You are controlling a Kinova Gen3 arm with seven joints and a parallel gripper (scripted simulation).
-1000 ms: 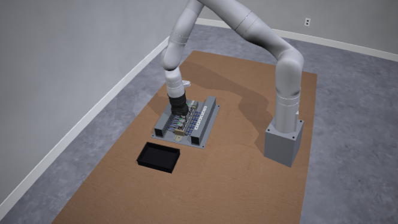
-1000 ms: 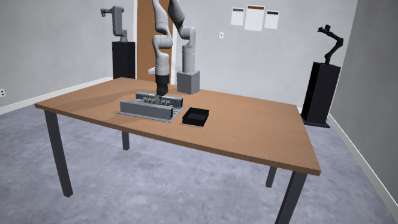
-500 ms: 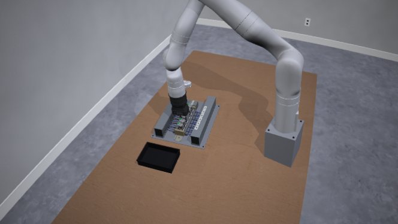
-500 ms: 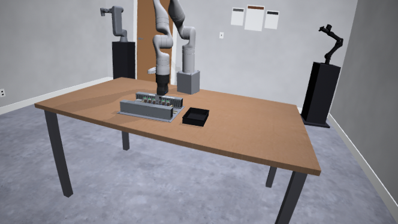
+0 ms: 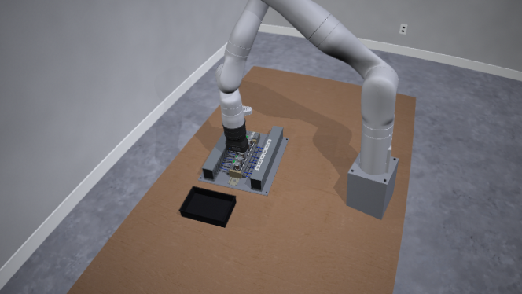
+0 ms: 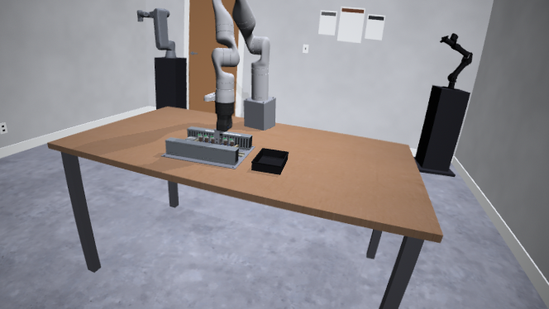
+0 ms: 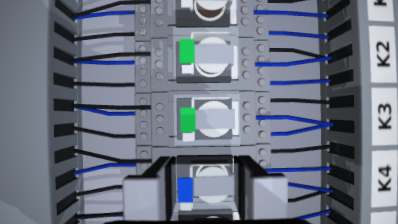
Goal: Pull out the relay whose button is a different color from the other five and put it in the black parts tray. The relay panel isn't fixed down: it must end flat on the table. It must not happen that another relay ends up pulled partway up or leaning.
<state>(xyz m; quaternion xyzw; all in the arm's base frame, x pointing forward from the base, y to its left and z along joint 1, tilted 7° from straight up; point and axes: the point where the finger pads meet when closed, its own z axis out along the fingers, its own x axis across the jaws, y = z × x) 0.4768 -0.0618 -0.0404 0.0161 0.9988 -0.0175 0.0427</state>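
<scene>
My gripper is now 1 cm above the k4 relay. Also, from my hand: k2 relay: 6 cm to the right, 1 cm below; then k3 relay: 3 cm to the right, 1 cm below; then grey relay panel: 4 cm to the right, 3 cm below.
</scene>
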